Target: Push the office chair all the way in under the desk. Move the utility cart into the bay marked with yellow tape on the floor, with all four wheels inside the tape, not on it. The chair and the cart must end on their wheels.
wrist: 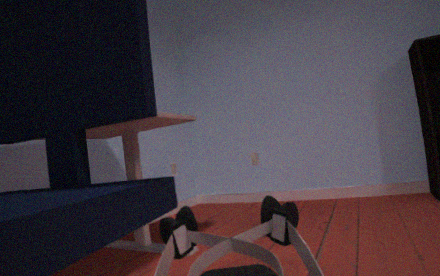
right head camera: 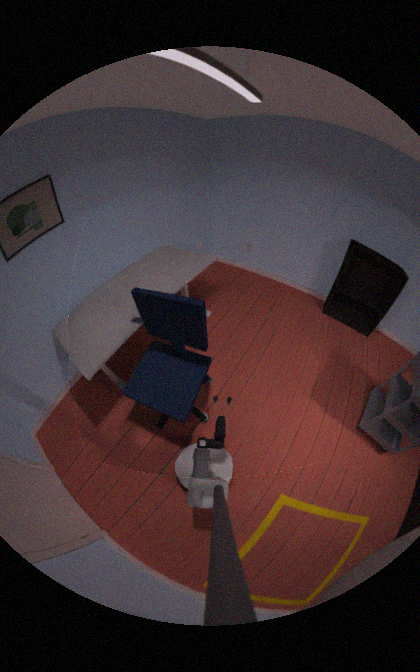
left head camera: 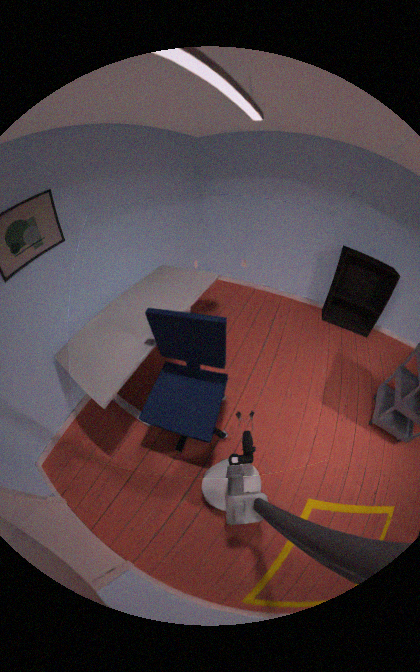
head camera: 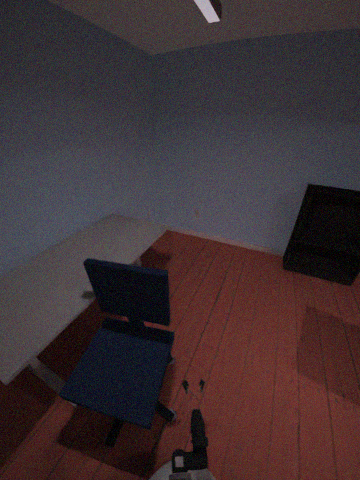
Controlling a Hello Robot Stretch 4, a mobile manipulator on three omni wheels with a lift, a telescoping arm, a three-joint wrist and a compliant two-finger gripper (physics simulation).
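Frame: origin at the robot's base, x down, y ahead, z right, level; centimetres.
Where they show: gripper, fingertip midpoint: [wrist: 228, 217] [right head camera: 222, 395] [head camera: 193, 379].
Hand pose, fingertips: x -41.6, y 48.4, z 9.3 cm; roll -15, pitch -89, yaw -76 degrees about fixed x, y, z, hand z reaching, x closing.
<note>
After its pixels a point has its place.
The blue office chair [head camera: 120, 375] {z -29.1, x -44.2, y 51.2 cm} [left head camera: 187, 402] [right head camera: 170, 380] {z -25.1, x -44.2, y 55.1 cm} [wrist: 75, 60] {z -17.9, x -70.3, y 76.2 cm} stands upright in front of the white desk [head camera: 65, 270] {z -75.2, x -69.3, y 109.2 cm} [left head camera: 115, 325] [right head camera: 105, 310] {z -82.6, x -69.2, y 95.1 cm}; its seat is outside the desk's front edge. My gripper [head camera: 194, 385] {z 9.3, x -41.6, y 48.4 cm} [left head camera: 245, 414] [right head camera: 222, 400] {z 9.3, x -41.6, y 48.4 cm} [wrist: 228, 217] {z 9.3, x -41.6, y 48.4 cm} is open and empty, just right of the seat and apart from it. A grey tiered unit, apparently the utility cart [left head camera: 395, 425] [right head camera: 377, 430] {z 163.2, x -12.2, y 12.7 cm}, is partly cut off at the right; its wheels are not clear. The yellow tape bay [left head camera: 350, 507] [right head camera: 325, 510] {z 105.8, x 2.7, y -52.0 cm} is at lower right, partly hidden by my dark arm.
A dark open cabinet [head camera: 320, 260] {z 198.8, x -7.9, y 179.0 cm} [left head camera: 345, 320] [right head camera: 347, 320] {z 180.7, x -4.5, y 160.4 cm} [wrist: 425, 100] {z 147.7, x -63.0, y 180.5 cm} stands against the far wall at the right. A framed picture [left head camera: 32, 232] [right head camera: 32, 217] {z -125.0, x -158.3, y 104.7 cm} hangs on the left wall. Black chair legs reach out below the seat, near my wrist.
</note>
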